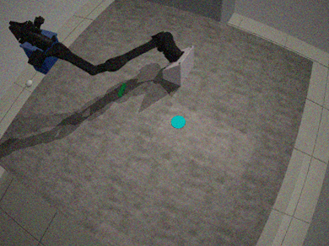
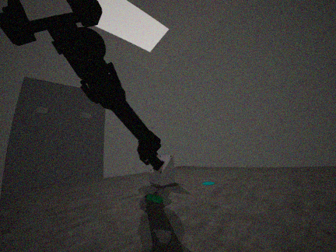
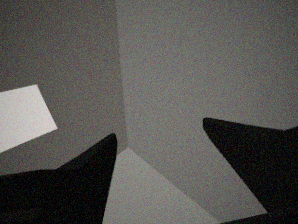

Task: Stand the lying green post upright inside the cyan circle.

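The green post is 210 mm behind my gripper tip, 340 mm to the left of it and 500 mm below it. Round my gripper tip: cyan circle: 220 mm behind, 640 mm to the left, 500 mm below.
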